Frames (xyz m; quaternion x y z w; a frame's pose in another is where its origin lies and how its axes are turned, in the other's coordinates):
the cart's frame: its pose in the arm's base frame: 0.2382 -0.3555 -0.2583 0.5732 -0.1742 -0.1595 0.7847
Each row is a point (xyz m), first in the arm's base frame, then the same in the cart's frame.
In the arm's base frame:
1: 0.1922 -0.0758 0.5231
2: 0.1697 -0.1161 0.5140
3: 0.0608 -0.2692 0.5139
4: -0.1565 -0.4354 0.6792
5: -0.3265 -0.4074 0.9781
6: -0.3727 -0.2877 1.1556
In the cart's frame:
1: -0.0960 0.8256 0.0055
2: -0.0987 0.8040 0.0472
3: -0.1265 0.7537 0.2261
4: -0.2298 0.8521 0.5121
5: -0.3664 1.1371 0.6504
6: -0.4453 1.3392 0.6206

